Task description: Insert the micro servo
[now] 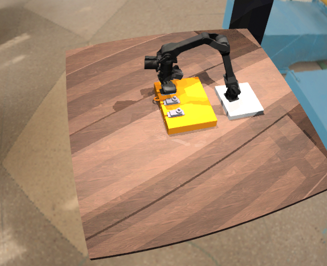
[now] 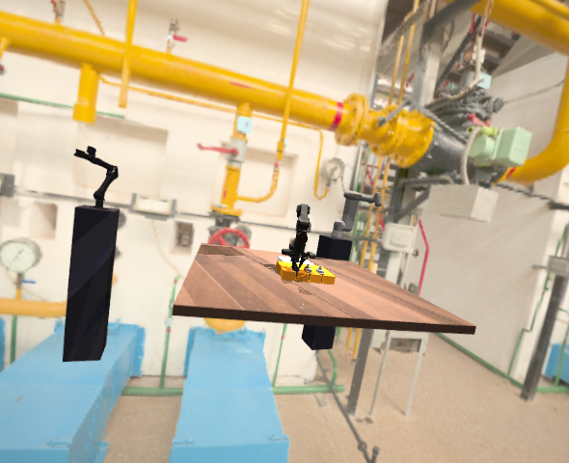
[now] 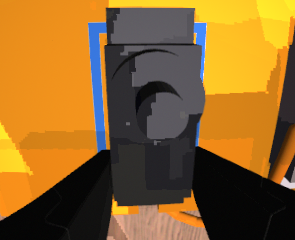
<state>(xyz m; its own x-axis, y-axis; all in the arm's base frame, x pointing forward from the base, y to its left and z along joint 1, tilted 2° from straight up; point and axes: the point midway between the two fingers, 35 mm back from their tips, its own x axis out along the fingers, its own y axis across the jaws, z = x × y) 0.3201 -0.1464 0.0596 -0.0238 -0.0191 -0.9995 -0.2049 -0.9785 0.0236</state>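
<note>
Right now my gripper tip is 11 cm past the orange deck, 10 cm to the right of it and 4 cm above it.
</note>
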